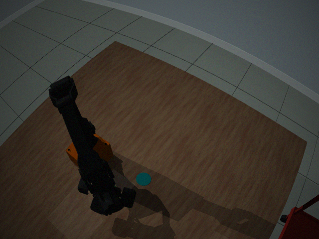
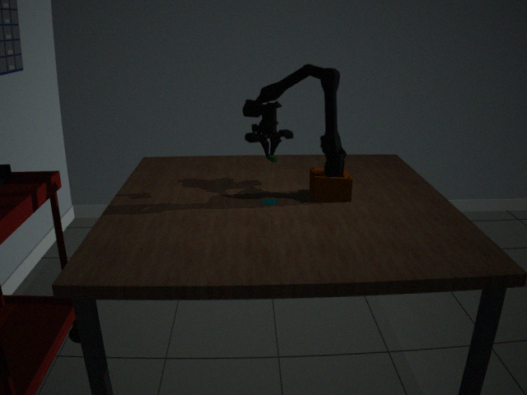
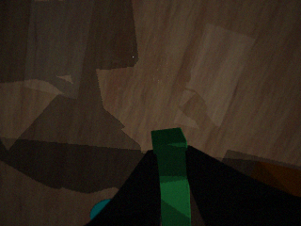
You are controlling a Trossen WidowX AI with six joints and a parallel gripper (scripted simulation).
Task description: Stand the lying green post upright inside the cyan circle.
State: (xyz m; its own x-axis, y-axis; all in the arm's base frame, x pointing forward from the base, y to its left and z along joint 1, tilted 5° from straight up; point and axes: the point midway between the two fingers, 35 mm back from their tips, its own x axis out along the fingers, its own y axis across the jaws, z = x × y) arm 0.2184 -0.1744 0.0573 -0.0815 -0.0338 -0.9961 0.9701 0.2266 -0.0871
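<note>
Now: the green post 2 cm to the left of my gripper tip. Round my gripper tip: cyan circle: 18 cm to the left, 12 cm below, 3 cm ahead.
</note>
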